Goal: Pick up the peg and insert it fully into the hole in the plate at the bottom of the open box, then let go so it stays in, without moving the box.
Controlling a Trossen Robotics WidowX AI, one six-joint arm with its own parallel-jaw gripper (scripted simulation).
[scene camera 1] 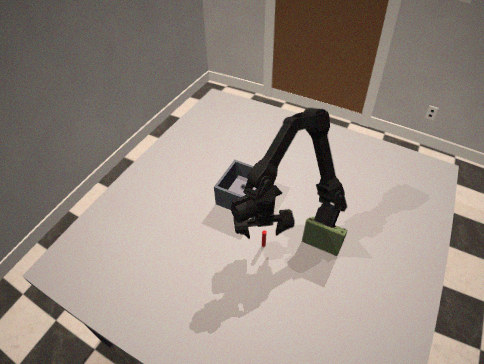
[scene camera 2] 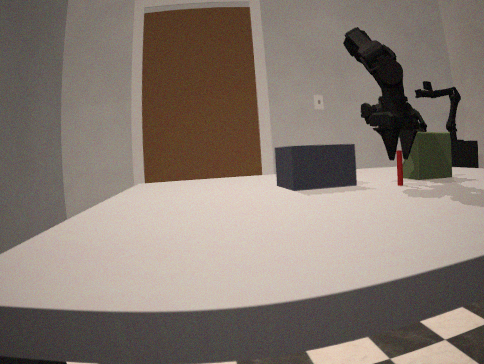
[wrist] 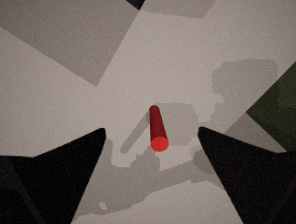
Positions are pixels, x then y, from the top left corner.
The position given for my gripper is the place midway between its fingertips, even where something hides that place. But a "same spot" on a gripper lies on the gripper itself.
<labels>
my gripper: scene camera 1; scene camera 2; wrist 152, 131
same spot on my gripper: [scene camera 1: 285, 220] = [scene camera 2: 413, 118]
</labels>
